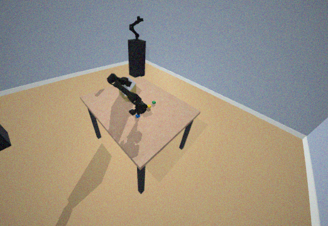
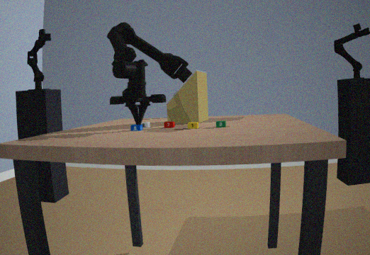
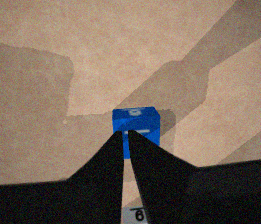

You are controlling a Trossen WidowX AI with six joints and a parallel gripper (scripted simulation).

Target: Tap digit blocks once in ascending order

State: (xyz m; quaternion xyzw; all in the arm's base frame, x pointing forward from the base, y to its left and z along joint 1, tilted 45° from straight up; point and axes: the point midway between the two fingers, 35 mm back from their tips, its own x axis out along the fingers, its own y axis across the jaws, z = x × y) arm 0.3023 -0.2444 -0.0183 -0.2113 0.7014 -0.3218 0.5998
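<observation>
Right now the blue block is 1 cm to the right of my gripper tip and 1 cm below it. Also, from my gripper tip: yellow block 2 cm behind, 18 cm to the left, 1 cm below; then white block 11 cm behind, 1 cm below; then red block 9 cm behind, 9 cm to the left, 1 cm below.
</observation>
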